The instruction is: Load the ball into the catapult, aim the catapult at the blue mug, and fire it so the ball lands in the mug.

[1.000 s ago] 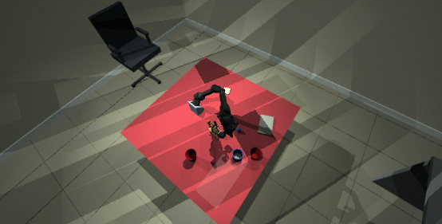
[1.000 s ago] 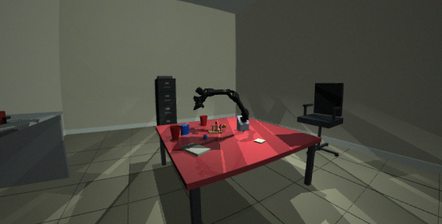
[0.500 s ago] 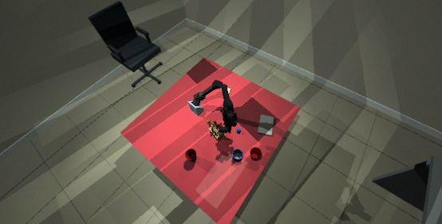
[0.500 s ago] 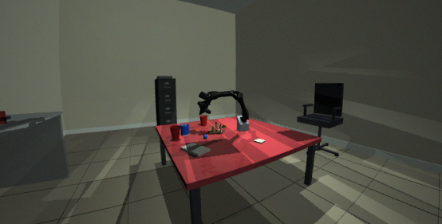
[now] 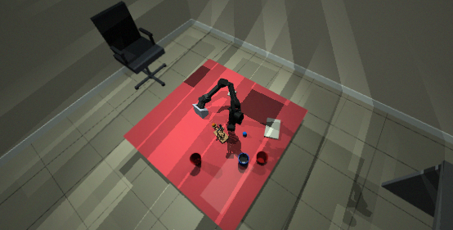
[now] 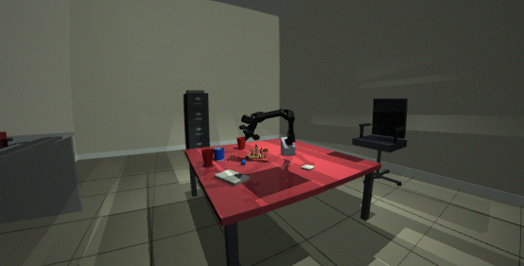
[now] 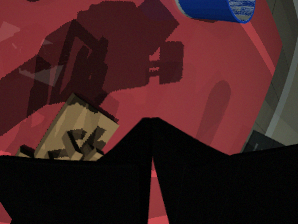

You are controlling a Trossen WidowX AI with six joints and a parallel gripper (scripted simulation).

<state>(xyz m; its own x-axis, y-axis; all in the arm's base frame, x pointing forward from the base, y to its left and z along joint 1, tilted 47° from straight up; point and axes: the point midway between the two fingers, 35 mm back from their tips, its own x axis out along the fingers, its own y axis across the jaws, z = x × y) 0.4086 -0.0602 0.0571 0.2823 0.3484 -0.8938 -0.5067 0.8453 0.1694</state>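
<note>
My gripper tip is 210 mm past the orange ball, 20 mm to the left of it and 100 mm above it. The rest, counted from my gripper tip: wooden catapult 140 mm behind, 10 mm to the right, 110 mm below; blue mug 210 mm ahead, 90 mm to the right, 140 mm below; blue ball 60 mm ahead, 110 mm to the left, 150 mm below.
</note>
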